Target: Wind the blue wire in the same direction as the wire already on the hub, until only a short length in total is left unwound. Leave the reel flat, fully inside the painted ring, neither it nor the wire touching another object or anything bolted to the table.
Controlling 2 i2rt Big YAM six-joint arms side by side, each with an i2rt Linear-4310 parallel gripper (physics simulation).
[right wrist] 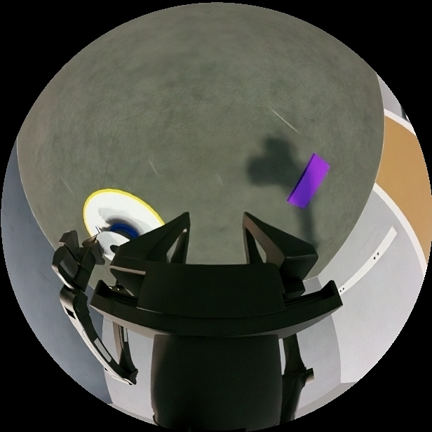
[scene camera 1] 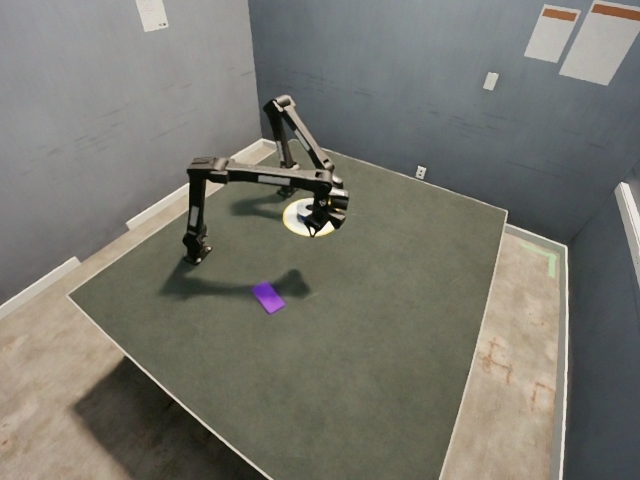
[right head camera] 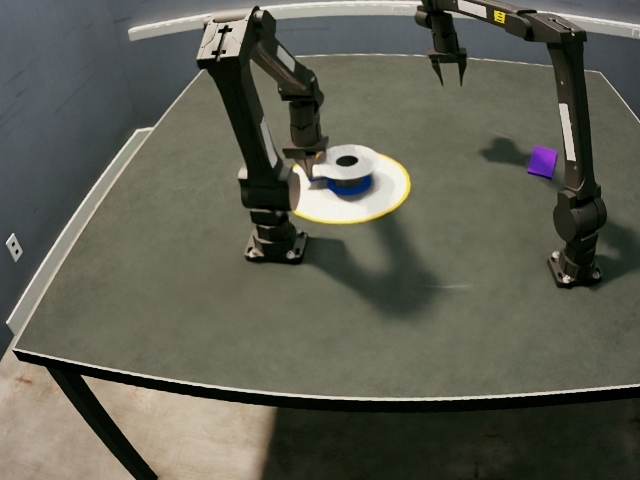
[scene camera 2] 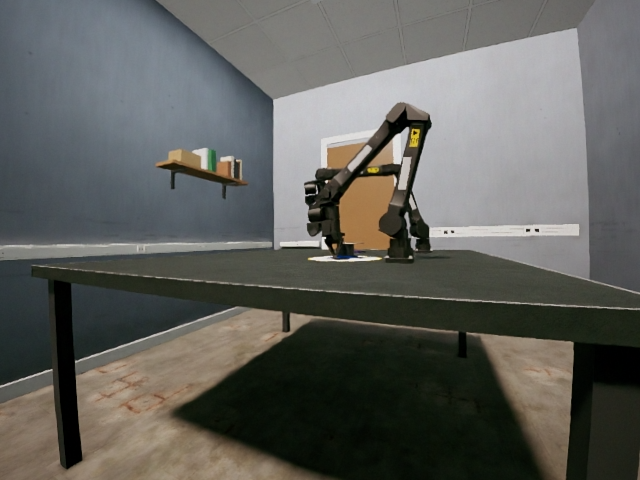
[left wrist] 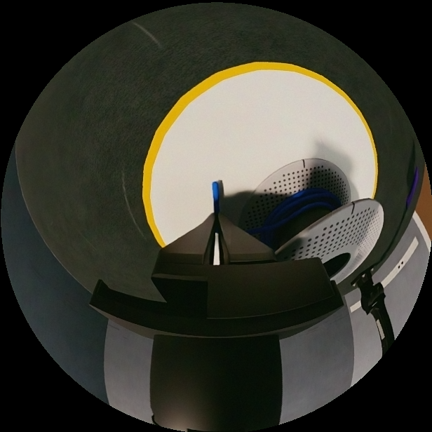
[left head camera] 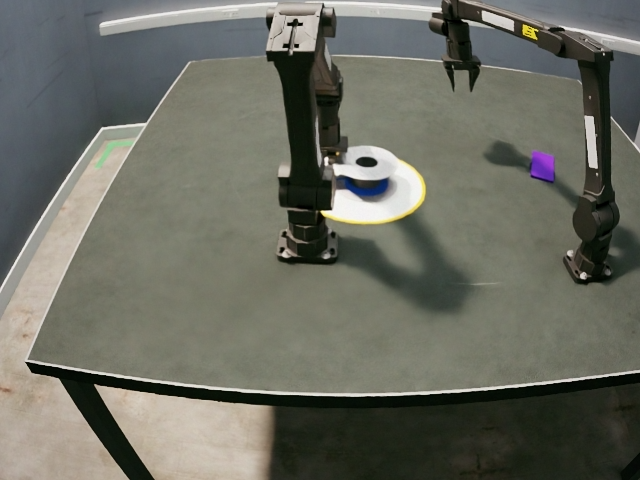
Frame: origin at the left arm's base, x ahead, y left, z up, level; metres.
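Where they show: left gripper, fingertip midpoint: [right head camera: 309, 178] [scene camera 2: 335, 258]; right gripper, fingertip midpoint: [scene camera 1: 315, 234] [right head camera: 451, 85] [left head camera: 462, 91]; left arm's base at its link origin: [scene camera 1: 288, 190] [right head camera: 277, 248] [scene camera 2: 400, 261] [left head camera: 307, 248]; right arm's base at its link origin: [scene camera 1: 198, 254] [right head camera: 574, 271] [scene camera 2: 423, 252] [left head camera: 587, 268].
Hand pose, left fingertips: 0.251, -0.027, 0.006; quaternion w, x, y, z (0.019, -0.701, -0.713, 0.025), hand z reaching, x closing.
Each offset is from my left fingertips to the top centre of the thing, as dx, dy, dz. "spot": to the spot under its first point.
The grey-white reel @(-0.012, -0.095, +0.059) [left head camera: 385, 167] [right head camera: 364, 165] [left wrist: 332, 237] lies flat inside the yellow-edged painted ring @(spot: -0.032, -0.237, -0.006) [left head camera: 424, 191] [right head camera: 409, 183] [left wrist: 146, 185]. Blue wire @(spot: -0.050, -0.100, +0.000) [left head camera: 368, 191] [right head camera: 351, 190] [left wrist: 300, 200] [right wrist: 126, 230] is coiled around its hub, between the flanges. My left gripper [right head camera: 310, 178] [left wrist: 216, 218] is shut on the wire, low over the white disc at the reel's left in the right head camera; a short blue end sticks out past its fingertips. Part of the wire between fingers and hub is hidden. My right gripper [left head camera: 462, 88] [right head camera: 451, 82] [right wrist: 215, 217] is open and empty, high above the table.
A purple block @(+0.129, -0.620, +0.002) [left head camera: 542, 166] [right head camera: 542, 161] [scene camera 1: 268, 297] [right wrist: 309, 181] lies on the table, apart from the ring. The left arm's bolted base [left head camera: 307, 248] [right head camera: 276, 246] stands close to the ring's near left side. The right arm's base [left head camera: 588, 266] stands farther right.
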